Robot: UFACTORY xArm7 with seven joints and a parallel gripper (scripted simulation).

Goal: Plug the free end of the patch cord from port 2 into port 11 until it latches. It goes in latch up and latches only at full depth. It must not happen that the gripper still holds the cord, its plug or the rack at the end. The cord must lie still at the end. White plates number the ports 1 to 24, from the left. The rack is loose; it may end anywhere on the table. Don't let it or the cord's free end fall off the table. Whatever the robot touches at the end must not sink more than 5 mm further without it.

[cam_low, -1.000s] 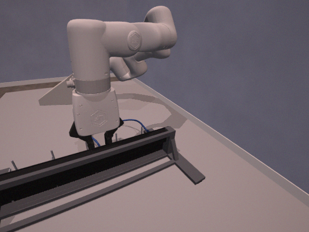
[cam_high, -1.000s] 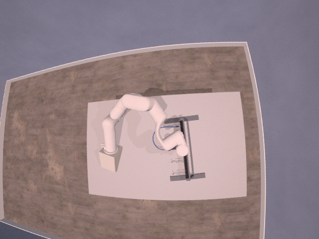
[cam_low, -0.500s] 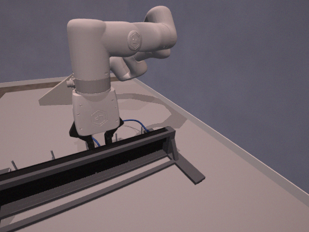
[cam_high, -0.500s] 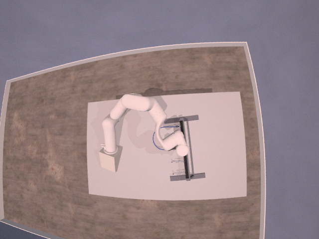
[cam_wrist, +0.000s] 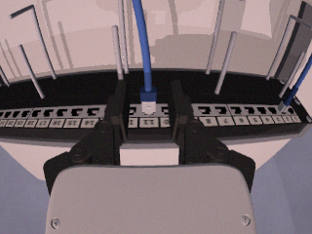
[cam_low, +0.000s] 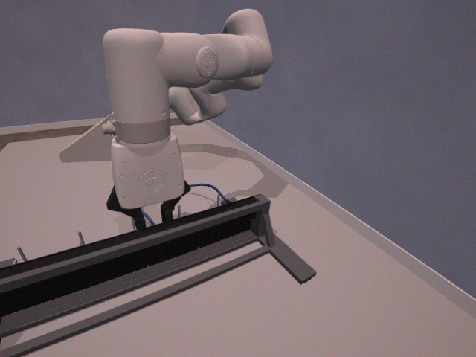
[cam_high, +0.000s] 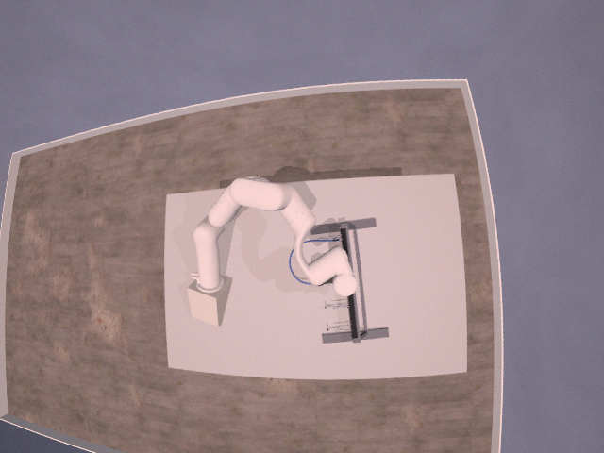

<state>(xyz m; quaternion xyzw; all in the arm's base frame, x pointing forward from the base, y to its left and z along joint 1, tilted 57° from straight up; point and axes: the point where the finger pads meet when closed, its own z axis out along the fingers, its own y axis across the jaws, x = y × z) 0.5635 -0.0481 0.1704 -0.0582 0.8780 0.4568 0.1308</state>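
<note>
Right now my hand is 1 cm short of the plug and 2 cm above it.
</note>
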